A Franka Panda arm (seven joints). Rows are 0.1 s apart.
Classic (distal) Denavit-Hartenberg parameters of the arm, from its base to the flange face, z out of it. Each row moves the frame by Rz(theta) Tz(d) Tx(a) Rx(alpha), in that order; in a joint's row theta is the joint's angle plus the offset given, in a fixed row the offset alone. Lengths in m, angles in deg.
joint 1: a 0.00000  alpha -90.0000  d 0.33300  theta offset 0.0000
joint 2: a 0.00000  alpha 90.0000  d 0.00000  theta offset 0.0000
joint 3: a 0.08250  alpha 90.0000  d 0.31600  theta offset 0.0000
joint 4: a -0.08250  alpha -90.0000  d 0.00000  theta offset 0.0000
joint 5: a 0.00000  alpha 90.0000  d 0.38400  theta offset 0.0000
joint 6: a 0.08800  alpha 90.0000  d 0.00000  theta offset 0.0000
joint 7: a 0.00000  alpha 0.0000  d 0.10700  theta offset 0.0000
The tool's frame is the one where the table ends.
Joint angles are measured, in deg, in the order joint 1, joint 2, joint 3, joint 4, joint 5, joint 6, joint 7. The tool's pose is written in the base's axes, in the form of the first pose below.
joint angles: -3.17 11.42 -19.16 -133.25 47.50 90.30 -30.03
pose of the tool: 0.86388, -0.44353, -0.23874, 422.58; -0.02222, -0.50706, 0.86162, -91.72; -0.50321, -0.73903, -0.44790, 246.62; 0, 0, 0, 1
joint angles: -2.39 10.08 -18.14 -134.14 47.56 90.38 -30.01
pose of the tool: 0.86892, -0.42175, -0.25905, 421.83; 0.00614, -0.51417, 0.85767, -76.65; -0.49492, -0.74683, -0.44418, 251.89; 0, 0, 0, 1
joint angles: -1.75 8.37 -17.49 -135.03 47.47 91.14 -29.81
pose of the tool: 0.87749, -0.40001, -0.26456, 421.17; 0.01695, -0.52543, 0.85067, -66.85; -0.47929, -0.75094, -0.45428, 259.25; 0, 0, 0, 1
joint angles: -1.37 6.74 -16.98 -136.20 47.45 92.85 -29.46
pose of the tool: 0.88593, -0.38682, -0.25594, 419.41; 0.00808, -0.53884, 0.84237, -61.17; -0.46375, -0.74835, -0.47424, 263.84; 0, 0, 0, 1
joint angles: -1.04 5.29 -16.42 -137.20 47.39 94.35 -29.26
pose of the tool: 0.89415, -0.37172, -0.24962, 417.95; 0.00349, -0.55169, 0.83404, -55.54; -0.44774, -0.74663, -0.49200, 268.06; 0, 0, 0, 1
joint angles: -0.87 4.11 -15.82 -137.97 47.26 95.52 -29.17
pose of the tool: 0.90118, -0.35691, -0.24596, 416.78; 0.00256, -0.56306, 0.82641, -50.74; -0.43344, -0.74537, -0.50651, 271.67; 0, 0, 0, 1
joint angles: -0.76 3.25 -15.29 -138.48 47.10 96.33 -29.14
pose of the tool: 0.90652, -0.34377, -0.24503, 416.10; 0.00455, -0.57243, 0.81994, -46.76; -0.42213, -0.74441, -0.51736, 274.53; 0, 0, 0, 1
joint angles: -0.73 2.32 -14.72 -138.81 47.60 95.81 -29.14
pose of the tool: 0.90966, -0.33364, -0.24739, 415.24; 0.01727, -0.56472, 0.82510, -40.51; -0.41499, -0.75484, -0.50794, 280.14; 0, 0, 0, 1
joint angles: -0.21 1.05 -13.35 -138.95 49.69 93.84 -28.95
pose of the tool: 0.91140, -0.31841, -0.26071, 415.97; 0.05459, -0.53437, 0.84349, -21.37; -0.40789, -0.78298, -0.46964, 291.49; 0, 0, 0, 1
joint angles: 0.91 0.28 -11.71 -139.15 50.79 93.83 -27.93
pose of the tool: 0.90870, -0.30675, -0.28314, 417.15; 0.08113, -0.53556, 0.84059, -0.03; -0.40949, -0.78682, -0.46178, 296.92; 0, 0, 0, 1
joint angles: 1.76 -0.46 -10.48 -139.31 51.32 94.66 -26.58
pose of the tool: 0.90737, -0.30160, -0.29278, 418.40; 0.08697, -0.54675, 0.83277, 14.46; -0.41124, -0.78109, -0.46987, 301.34; 0, 0, 0, 1
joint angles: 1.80 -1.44 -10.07 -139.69 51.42 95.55 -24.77
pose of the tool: 0.90558, -0.31639, -0.28253, 418.15; 0.06494, -0.55481, 0.82944, 16.77; -0.41917, -0.76947, -0.48188, 305.85; 0, 0, 0, 1
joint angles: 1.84 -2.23 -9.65 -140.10 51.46 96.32 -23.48
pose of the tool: 0.90420, -0.32584, -0.27614, 417.30; 0.04975, -0.56179, 0.82578, 19.29; -0.42421, -0.76041, -0.49176, 308.79; 0, 0, 0, 1
